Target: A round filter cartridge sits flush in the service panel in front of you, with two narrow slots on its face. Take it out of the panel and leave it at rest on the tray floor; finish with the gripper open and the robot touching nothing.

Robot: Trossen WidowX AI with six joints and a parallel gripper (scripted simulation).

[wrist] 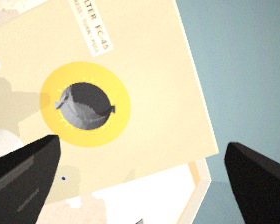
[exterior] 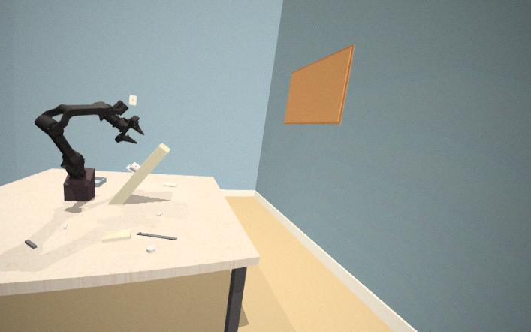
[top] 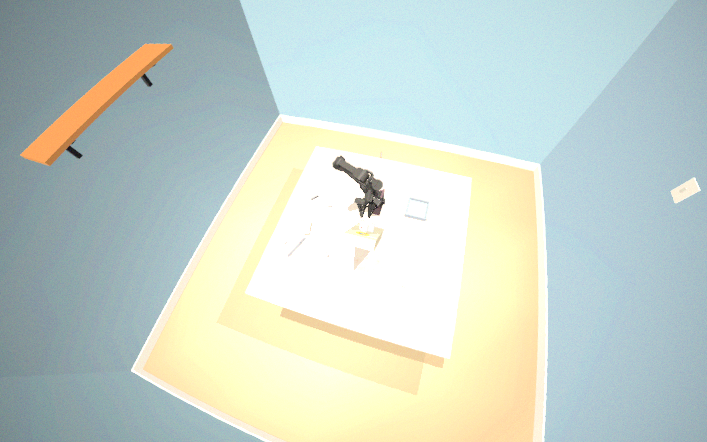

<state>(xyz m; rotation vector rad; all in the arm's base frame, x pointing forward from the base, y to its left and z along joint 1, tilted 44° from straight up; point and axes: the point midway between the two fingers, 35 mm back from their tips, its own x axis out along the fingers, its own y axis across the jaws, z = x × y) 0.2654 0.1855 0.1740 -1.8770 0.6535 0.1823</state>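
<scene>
The white filter cartridge lies 20 mm behind my gripper tip, 10 mm to the right of it and 160 mm below it. Round my gripper tip: cream service panel (20 mm ahead, 180 mm below); then tray (360 mm behind, 270 mm to the left, 360 mm below).
</scene>
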